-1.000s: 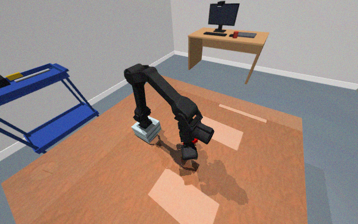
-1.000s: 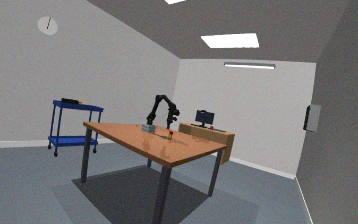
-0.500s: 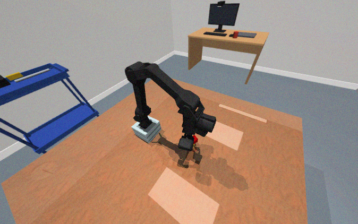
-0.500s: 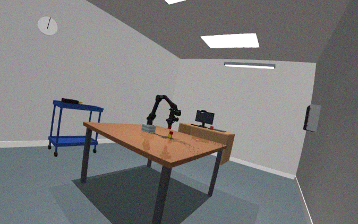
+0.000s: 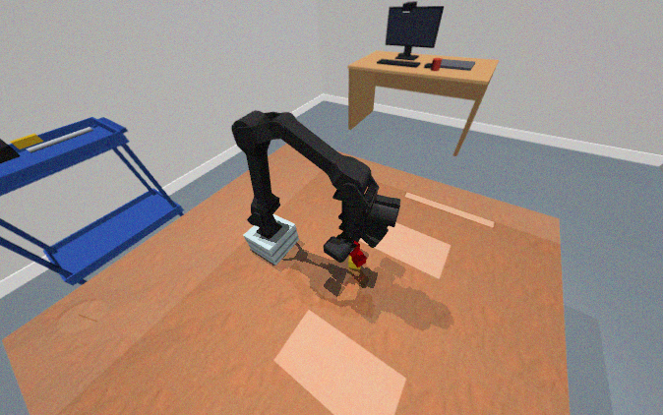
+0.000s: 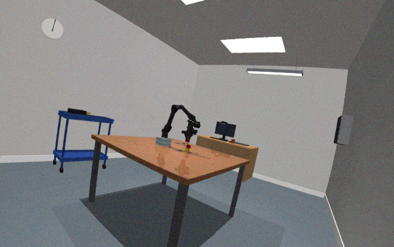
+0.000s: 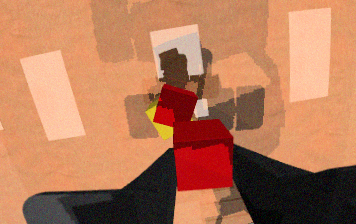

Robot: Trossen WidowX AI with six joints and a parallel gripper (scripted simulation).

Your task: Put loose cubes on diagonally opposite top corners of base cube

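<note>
Now: gripper tip 2 cm to the right of the yellow cube and 10 cm above it.
</note>
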